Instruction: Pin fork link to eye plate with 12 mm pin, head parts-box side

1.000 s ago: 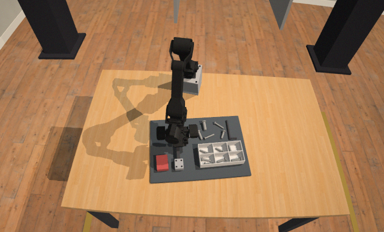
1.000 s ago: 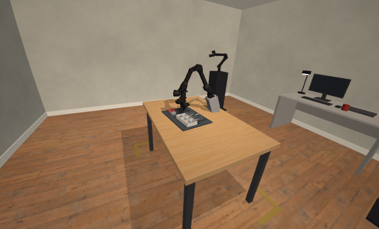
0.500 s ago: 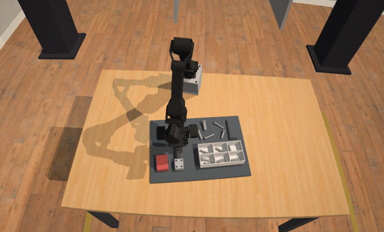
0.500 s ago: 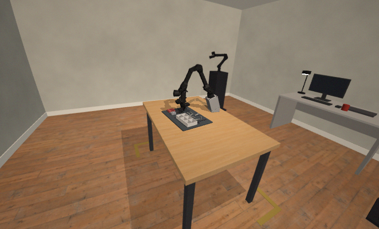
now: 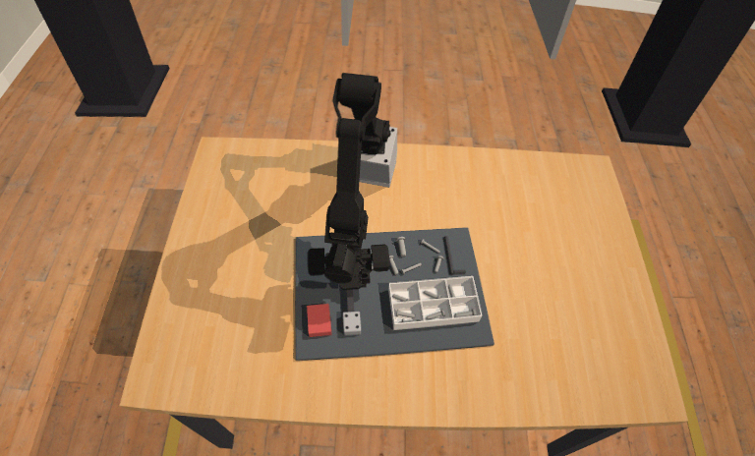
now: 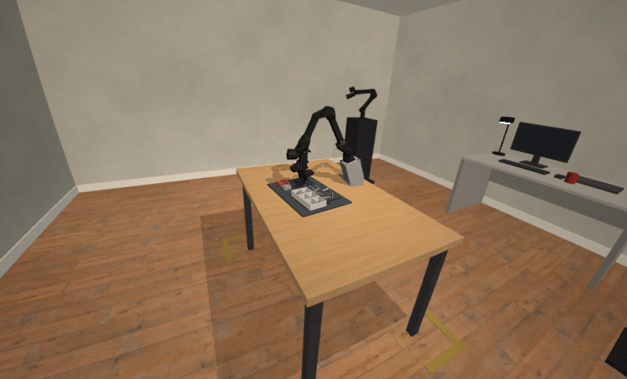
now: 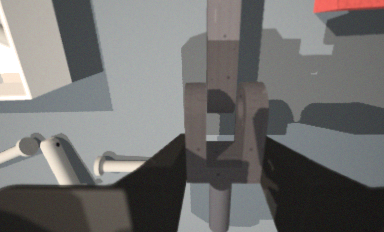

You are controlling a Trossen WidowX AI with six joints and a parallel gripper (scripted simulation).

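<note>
Now: the dark eye plate bar 50 mm below my hand and 40 mm ahead of it. From my hand the other things lie so: pale pin: 110 mm to the left, 60 mm below, 50 mm behind; light grey block: 110 mm ahead, 50 mm below, 10 mm to the left; red block: 110 mm ahead, 60 mm to the right, 50 mm below.
</note>
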